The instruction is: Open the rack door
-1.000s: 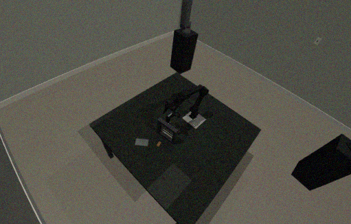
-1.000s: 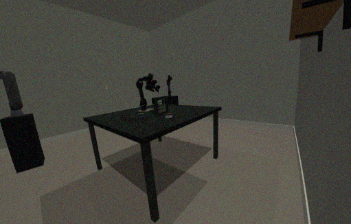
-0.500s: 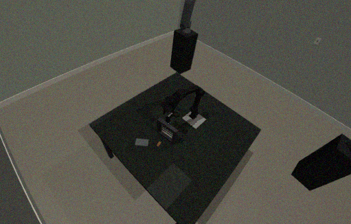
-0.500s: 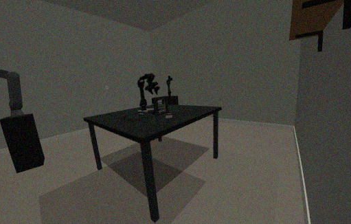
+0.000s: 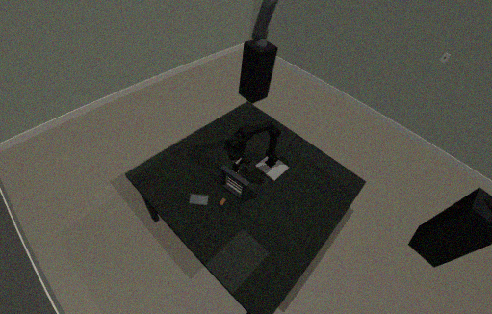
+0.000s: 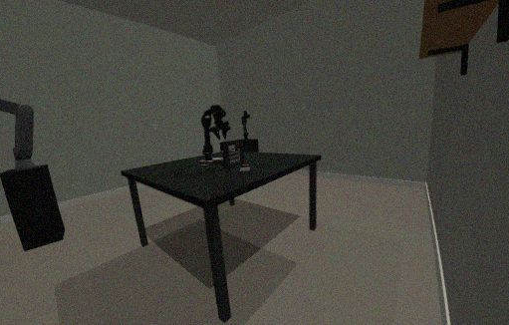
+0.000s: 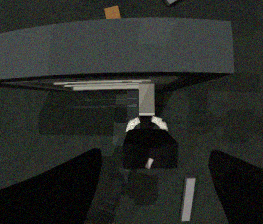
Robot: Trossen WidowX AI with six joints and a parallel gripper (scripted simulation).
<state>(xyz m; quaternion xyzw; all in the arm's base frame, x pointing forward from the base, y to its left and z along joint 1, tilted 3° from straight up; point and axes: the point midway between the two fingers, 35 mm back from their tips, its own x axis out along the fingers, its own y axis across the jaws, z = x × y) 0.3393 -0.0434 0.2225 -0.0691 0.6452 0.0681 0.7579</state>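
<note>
Now: the dark handle 90 mm below my gripper tip and 10 mm behind it. From my gripper tip the other things lie so: small orange piece: 210 mm below, 160 mm ahead, 90 mm to the left.
</note>
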